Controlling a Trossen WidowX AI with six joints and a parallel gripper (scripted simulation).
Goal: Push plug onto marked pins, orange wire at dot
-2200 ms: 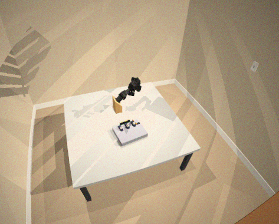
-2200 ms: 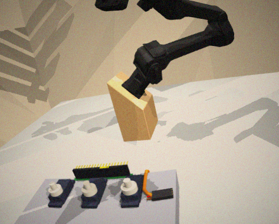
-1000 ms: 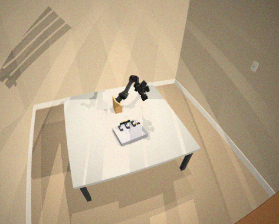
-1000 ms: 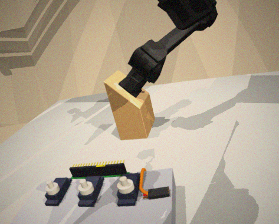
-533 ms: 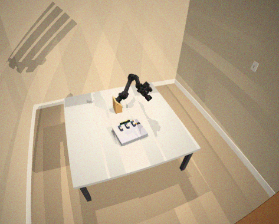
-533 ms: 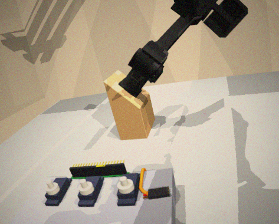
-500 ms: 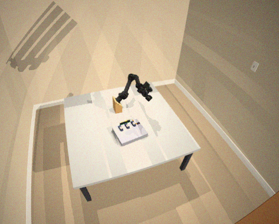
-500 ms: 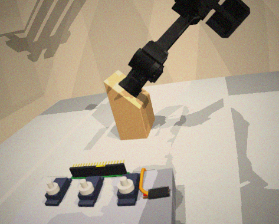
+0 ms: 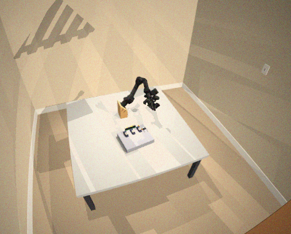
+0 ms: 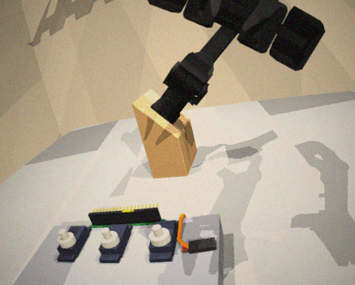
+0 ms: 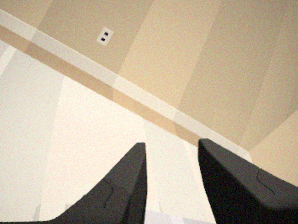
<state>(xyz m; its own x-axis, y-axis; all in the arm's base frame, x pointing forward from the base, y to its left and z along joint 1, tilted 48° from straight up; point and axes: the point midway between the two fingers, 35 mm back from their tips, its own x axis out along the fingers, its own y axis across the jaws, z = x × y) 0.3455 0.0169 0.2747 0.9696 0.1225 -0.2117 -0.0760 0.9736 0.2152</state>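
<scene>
Right now the yellow band is 80 mm behind my gripper tip, 200 mm to the right of it and 230 mm below it. Round my gripper tip: grey printed holder 80 mm ahead, 190 mm to the right, 280 mm below; black header 80 mm behind, 210 mm to the right, 250 mm below.
</scene>
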